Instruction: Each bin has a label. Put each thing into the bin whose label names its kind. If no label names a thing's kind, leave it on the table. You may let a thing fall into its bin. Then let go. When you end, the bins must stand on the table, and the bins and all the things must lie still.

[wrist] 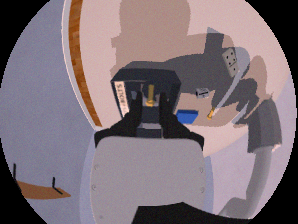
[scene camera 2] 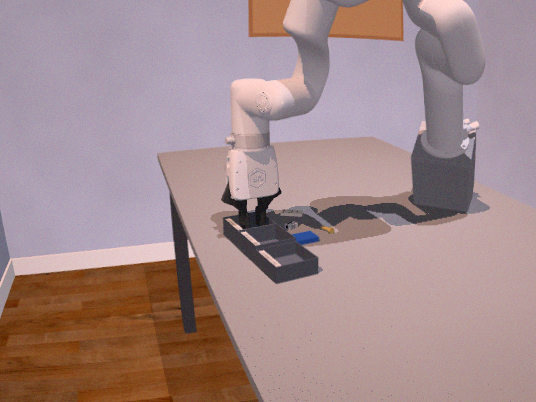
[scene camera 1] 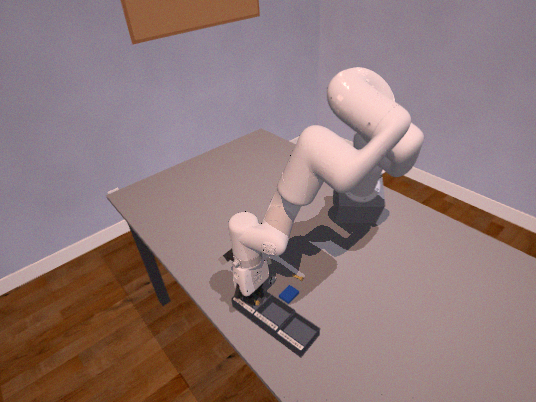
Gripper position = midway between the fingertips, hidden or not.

Note:
I see my gripper point(scene camera 1: 253, 298).
My gripper also shows in the wrist view point(wrist: 150, 99).

